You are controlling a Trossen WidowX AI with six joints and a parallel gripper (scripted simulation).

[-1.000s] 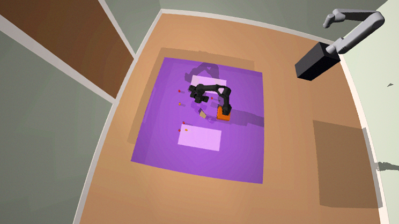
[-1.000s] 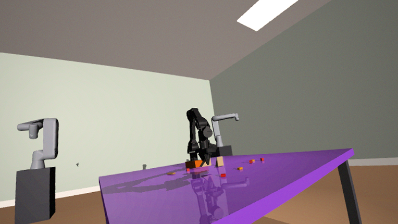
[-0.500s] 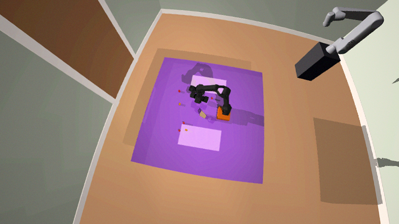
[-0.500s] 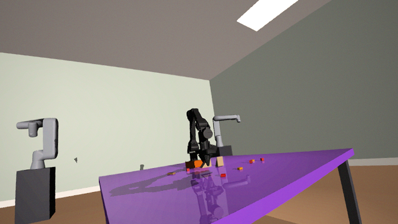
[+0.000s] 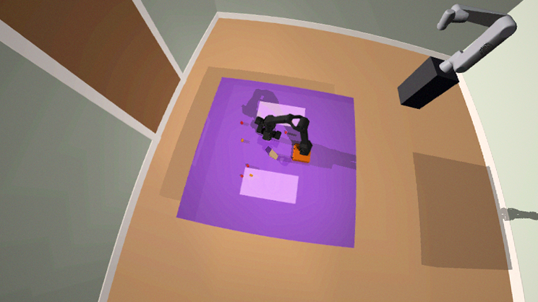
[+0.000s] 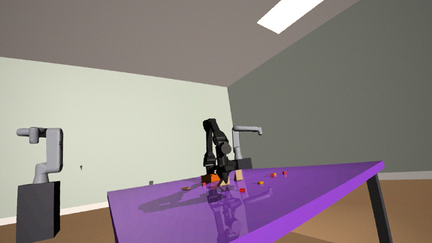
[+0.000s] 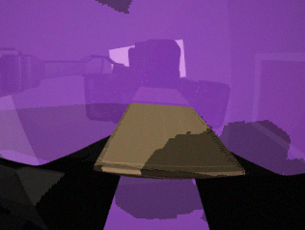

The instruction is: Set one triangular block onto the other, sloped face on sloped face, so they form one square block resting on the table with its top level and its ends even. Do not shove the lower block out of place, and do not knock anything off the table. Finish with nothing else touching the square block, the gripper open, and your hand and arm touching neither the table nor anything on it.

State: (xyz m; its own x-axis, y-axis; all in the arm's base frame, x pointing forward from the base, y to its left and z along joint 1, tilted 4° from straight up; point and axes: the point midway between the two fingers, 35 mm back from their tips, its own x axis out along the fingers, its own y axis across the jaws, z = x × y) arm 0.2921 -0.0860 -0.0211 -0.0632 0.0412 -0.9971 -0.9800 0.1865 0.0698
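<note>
Right now my gripper tip is 1 cm to the right of the tan triangular block and 1 cm below it.
</note>
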